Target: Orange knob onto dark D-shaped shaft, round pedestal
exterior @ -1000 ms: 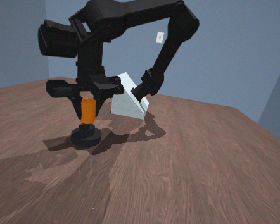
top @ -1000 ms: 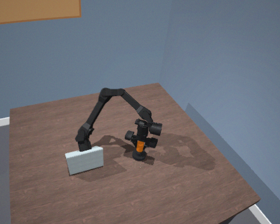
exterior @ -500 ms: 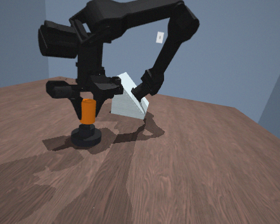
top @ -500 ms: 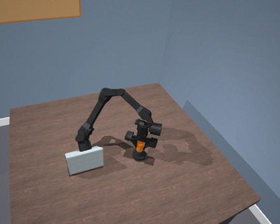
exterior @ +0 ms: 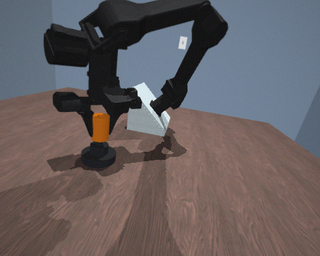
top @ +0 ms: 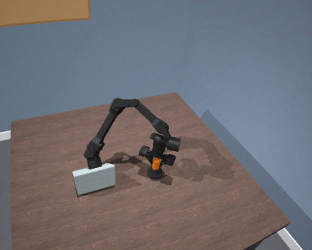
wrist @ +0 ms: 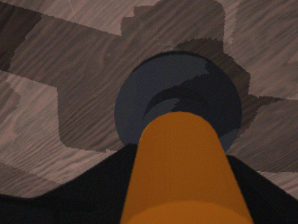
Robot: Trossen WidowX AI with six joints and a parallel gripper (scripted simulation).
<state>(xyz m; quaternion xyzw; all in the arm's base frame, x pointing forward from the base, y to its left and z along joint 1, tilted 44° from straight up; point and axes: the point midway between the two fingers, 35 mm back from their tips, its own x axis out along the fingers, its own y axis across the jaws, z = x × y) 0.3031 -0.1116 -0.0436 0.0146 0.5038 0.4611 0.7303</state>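
Now: the dark round pedestal 40 mm below my gripper tip. The rest, counted from my gripper tip: orange knob (20 mm above).
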